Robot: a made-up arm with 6 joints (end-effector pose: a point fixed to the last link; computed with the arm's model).
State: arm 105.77 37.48 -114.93 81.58 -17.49 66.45
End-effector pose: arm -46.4 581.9 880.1 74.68 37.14 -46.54
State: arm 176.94 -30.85 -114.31 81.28 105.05 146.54
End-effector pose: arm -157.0 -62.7 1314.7 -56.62 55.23 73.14
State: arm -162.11 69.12 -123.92 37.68 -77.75 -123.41
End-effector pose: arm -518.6 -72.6 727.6 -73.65 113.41 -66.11
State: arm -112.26 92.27 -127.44 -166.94 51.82 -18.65
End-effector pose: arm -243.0 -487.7 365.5 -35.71 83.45 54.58
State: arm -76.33 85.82 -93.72 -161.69 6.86 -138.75
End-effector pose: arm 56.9 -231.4 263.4 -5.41 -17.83 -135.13
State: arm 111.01 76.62 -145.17 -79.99 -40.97 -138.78
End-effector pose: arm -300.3 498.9 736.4 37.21 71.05 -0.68
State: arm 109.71 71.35 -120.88 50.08 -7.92 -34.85
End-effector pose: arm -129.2 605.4 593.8 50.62 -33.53 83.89
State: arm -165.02 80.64 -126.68 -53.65 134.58 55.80
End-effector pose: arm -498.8 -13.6 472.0 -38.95 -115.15 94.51
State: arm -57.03 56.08 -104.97 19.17 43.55 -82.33
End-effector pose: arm 282.9 -519.4 556.3 -0.15 -14.81 11.89
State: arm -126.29 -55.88 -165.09 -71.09 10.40 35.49
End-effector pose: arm 322.6 386.4 1112.9 142.17 27.32 -26.37
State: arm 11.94 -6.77 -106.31 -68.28 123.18 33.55
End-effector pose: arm 385.7 -33.5 1092.8 -60.44 -15.49 -51.70
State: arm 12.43 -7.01 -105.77 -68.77 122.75 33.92
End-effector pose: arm 386.9 -30.2 1091.8 -60.86 -16.32 -51.39
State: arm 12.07 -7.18 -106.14 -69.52 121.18 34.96
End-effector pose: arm 386.4 -32.5 1097.8 -60.97 -18.85 -52.37
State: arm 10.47 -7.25 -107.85 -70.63 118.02 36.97
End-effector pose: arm 382.4 -43.0 1114.1 -60.67 -23.80 -55.23
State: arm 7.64 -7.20 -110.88 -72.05 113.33 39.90
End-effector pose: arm 372.9 -60.7 1140.2 -60.05 -31.11 -59.80
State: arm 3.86 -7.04 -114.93 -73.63 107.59 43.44
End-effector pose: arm 356.2 -82.4 1173.3 -59.35 -40.16 -65.44
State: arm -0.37 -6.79 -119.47 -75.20 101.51 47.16
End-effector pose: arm 332.6 -103.5 1208.5 -58.85 -49.94 -71.20
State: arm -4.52 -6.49 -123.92 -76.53 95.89 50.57
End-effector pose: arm 305.2 -120.1 1240.7 -58.66 -59.23 -76.23
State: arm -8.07 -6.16 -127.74 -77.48 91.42 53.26
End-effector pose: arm 279.2 -131.1 1265.9 -58.77 -66.82 -80.03
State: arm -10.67 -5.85 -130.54 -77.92 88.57 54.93
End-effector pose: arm 259.3 -137.4 1282.5 -58.97 -71.81 -82.54
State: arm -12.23 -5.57 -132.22 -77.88 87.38 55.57
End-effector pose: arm 247.6 -141.1 1290.8 -59.09 -73.98 -84.01
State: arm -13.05 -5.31 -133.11 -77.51 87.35 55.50
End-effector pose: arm 242.1 -143.8 1293.6 -59.07 -74.16 -84.85
